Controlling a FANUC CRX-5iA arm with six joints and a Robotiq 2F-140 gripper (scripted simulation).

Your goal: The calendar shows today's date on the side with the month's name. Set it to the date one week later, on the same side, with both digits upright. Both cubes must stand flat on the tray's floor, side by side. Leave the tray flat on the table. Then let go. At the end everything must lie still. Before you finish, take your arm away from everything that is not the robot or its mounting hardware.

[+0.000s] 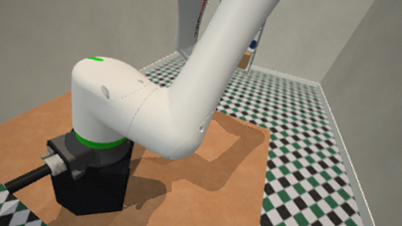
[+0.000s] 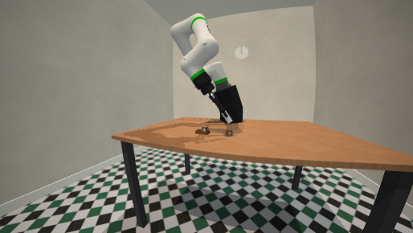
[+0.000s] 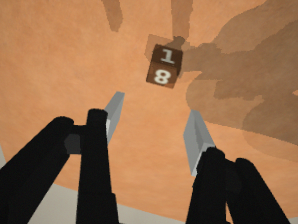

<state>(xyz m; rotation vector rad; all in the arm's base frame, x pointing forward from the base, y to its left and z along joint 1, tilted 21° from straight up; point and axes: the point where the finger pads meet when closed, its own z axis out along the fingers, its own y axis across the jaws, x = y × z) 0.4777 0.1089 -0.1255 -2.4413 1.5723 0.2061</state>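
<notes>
Now: the brown cube 90 mm below my hand, 20 mm to the left of it and 10 mm behind it. The rest, counted from my hand: brown calendar tray: 140 mm to the right, 100 mm below.
</notes>
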